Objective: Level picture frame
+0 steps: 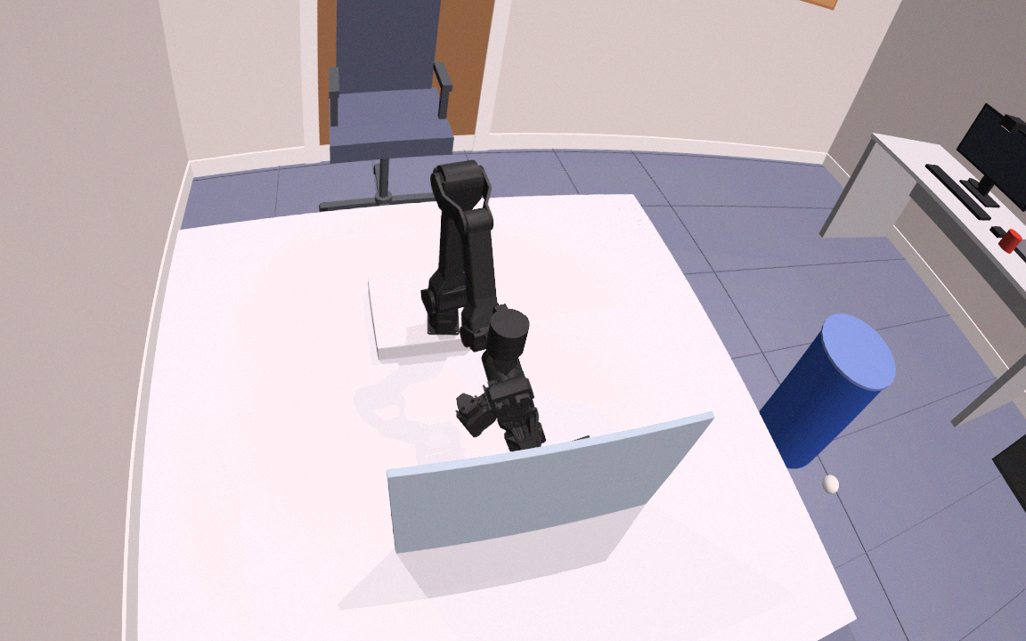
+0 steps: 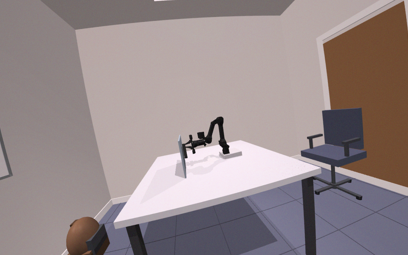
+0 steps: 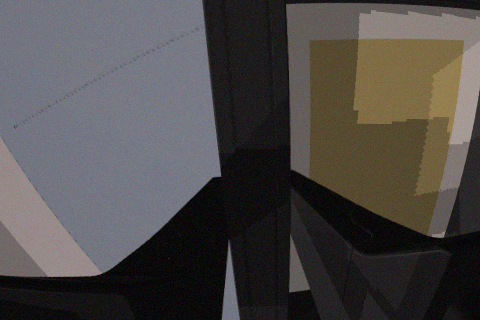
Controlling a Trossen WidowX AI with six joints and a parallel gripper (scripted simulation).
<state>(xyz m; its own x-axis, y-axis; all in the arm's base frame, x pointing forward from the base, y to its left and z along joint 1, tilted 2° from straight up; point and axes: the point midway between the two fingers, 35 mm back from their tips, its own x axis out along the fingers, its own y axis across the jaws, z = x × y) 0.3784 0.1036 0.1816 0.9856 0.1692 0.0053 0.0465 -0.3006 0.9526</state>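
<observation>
My gripper tip is now 2 cm to the right of the picture frame and 5 cm above it. Also, from my gripper tip: wall panel: 1 cm ahead, 2 cm to the left, 6 cm below.
</observation>
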